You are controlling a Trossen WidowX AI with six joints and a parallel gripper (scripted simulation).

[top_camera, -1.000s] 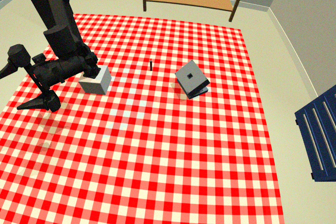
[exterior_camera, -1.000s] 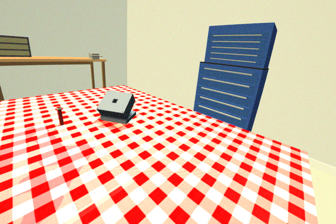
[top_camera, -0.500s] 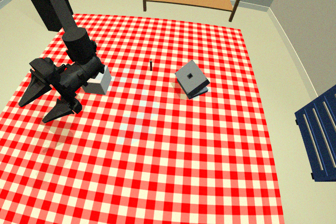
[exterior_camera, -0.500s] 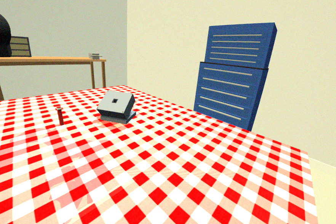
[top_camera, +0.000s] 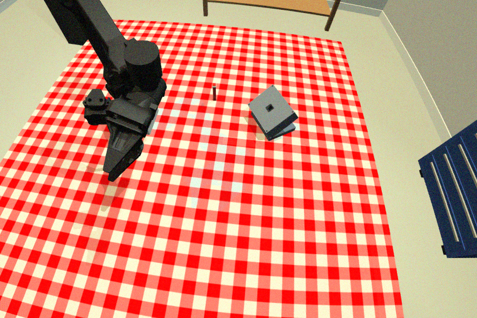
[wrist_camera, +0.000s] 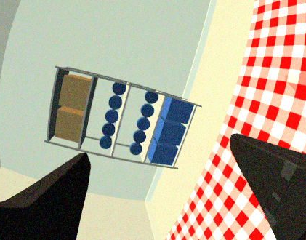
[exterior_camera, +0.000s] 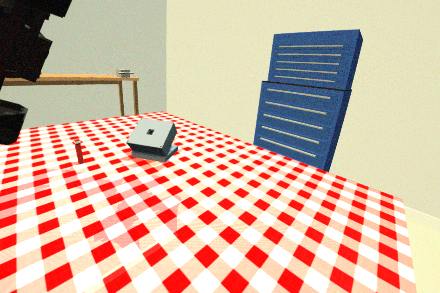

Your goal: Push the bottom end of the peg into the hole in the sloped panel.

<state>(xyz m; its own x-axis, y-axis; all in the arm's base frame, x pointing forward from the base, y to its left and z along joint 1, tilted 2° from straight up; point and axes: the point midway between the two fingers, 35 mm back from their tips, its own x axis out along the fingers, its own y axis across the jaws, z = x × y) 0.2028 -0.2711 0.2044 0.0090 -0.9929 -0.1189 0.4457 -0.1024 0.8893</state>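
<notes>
The dark red square peg is 4 cm ahead of my gripper tip, 47 cm to the left of it and 25 cm below it. Round my gripper tip: grey sloped panel: 26 cm ahead, 41 cm to the left, 23 cm below.
</notes>
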